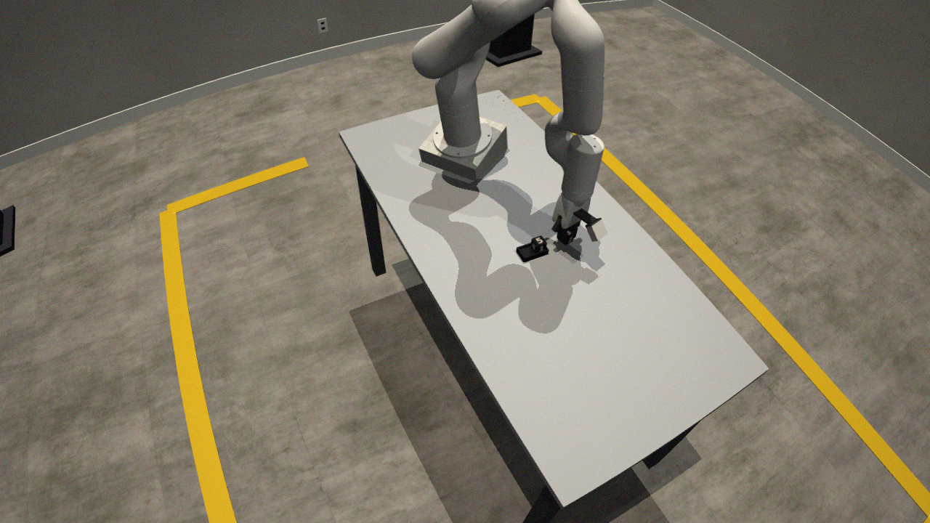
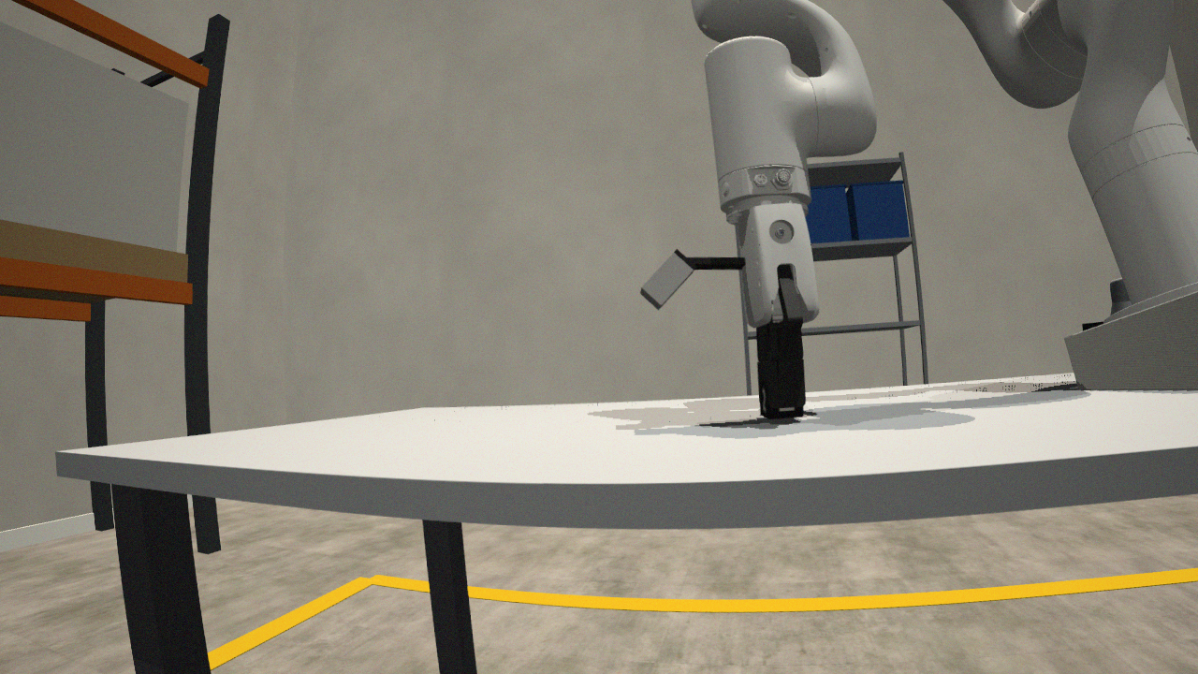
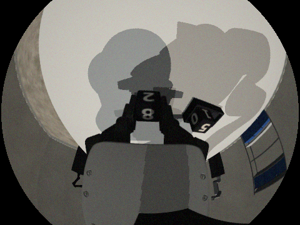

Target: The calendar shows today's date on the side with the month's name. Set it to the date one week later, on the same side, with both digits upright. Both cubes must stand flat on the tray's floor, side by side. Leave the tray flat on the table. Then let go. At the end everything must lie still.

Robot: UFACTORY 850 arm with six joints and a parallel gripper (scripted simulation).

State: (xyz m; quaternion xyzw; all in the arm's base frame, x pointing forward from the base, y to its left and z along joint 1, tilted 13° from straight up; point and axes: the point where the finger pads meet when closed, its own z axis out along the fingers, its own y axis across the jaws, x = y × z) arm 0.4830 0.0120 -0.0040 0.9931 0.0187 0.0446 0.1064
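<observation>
Right now my hand is 1 cm above the black cube. Round my hand: black tray 2 cm behind, 11 cm to the right, 2 cm below.
</observation>
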